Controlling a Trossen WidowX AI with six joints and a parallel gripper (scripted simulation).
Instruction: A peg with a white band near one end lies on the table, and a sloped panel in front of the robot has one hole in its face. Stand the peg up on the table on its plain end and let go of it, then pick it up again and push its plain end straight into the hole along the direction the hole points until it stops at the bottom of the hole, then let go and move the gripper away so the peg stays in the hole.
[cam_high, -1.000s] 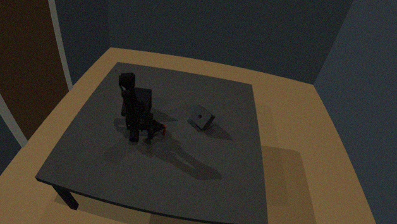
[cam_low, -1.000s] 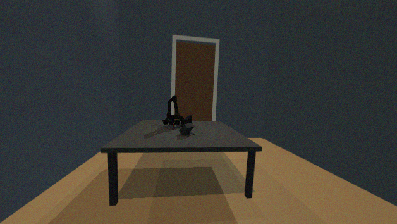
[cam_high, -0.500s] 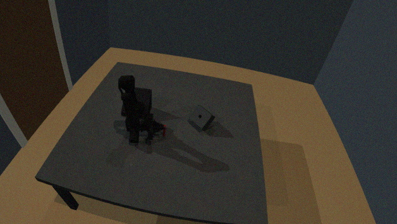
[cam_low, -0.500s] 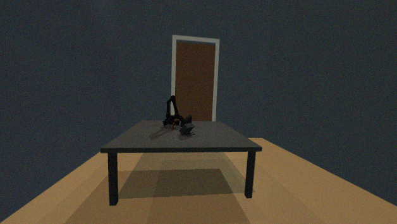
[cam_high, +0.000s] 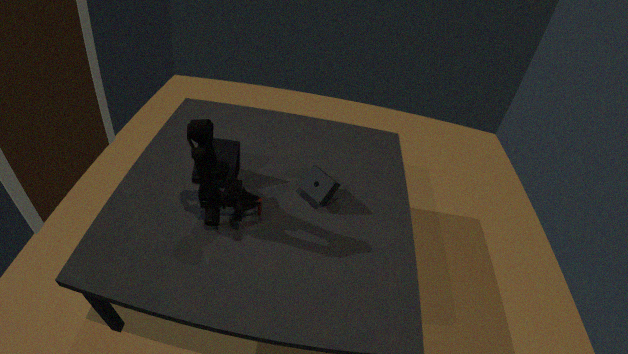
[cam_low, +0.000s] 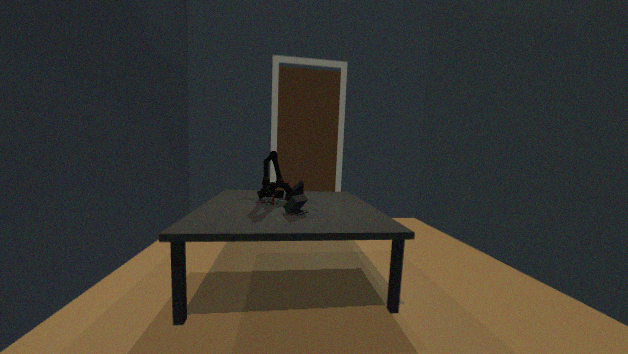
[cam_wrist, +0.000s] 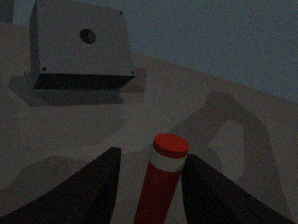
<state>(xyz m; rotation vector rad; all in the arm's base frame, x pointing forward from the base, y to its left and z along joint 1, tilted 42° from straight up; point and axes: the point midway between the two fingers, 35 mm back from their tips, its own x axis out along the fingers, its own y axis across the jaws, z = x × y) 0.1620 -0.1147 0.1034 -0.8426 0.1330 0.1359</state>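
Now: gripper tip 10 mm to the left of the red peg and 10 mm above it. The rest, counted from my gripper tip: panel (230 mm ahead, 140 mm to the left, 10 mm below).
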